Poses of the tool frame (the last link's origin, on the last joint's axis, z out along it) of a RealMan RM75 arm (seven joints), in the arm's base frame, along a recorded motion.
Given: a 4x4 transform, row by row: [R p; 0 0 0 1], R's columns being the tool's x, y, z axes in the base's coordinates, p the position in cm. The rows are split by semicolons.
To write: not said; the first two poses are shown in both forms.
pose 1, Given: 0.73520, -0.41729, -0.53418, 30.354; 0.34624, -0.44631, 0.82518, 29.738; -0.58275, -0.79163, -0.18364, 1.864; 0, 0, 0, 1
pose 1, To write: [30.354, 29.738, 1.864, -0.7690, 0.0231, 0.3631, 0.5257]
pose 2, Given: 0.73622, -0.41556, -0.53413, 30.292; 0.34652, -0.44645, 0.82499, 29.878; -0.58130, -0.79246, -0.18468, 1.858; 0, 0, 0, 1
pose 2, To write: [30.292, 29.878, 1.858, -0.7693, 0.0224, 0.3625, 0.5256]
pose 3, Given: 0.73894, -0.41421, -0.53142, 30.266; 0.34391, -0.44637, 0.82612, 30.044; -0.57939, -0.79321, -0.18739, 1.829; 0, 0, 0, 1
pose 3, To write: [30.266, 30.044, 1.829, -0.7702, 0.0228, 0.3606, 0.5256]
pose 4, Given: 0.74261, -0.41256, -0.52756, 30.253; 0.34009, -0.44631, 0.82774, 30.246; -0.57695, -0.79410, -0.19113, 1.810; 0, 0, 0, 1
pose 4, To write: [30.253, 30.246, 1.810, -0.7714, 0.0235, 0.3580, 0.5256]
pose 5, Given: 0.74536, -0.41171, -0.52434, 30.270; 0.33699, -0.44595, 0.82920, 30.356; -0.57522, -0.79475, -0.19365, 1.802; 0, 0, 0, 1
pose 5, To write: [30.270, 30.356, 1.802, -0.7722, 0.0242, 0.3560, 0.5258]
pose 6, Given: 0.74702, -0.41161, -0.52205, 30.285; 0.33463, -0.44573, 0.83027, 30.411; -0.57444, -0.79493, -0.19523, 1.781; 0, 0, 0, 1
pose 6, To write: [30.285, 30.411, 1.781, -0.7727, 0.0249, 0.3548, 0.5258]
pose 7, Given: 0.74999, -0.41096, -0.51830, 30.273; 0.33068, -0.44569, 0.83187, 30.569; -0.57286, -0.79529, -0.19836, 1.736; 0, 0, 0, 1
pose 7, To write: [30.273, 30.569, 1.736, -0.7736, 0.0259, 0.3526, 0.5258]
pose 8, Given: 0.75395, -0.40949, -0.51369, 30.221; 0.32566, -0.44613, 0.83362, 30.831; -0.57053, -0.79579, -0.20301, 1.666; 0, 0, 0, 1
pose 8, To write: [30.221, 30.831, 1.666, -0.7751, 0.0270, 0.3497, 0.5256]
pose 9, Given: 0.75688, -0.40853, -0.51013, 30.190; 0.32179, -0.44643, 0.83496, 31.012; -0.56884, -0.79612, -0.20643, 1.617; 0, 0, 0, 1
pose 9, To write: [30.190, 31.012, 1.617, -0.7762, 0.0279, 0.3475, 0.5254]
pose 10, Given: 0.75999, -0.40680, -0.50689, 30.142; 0.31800, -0.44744, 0.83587, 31.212; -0.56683, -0.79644, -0.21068, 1.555; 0, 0, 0, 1
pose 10, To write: [30.142, 31.212, 1.555, -0.7775, 0.0286, 0.3452, 0.5248]
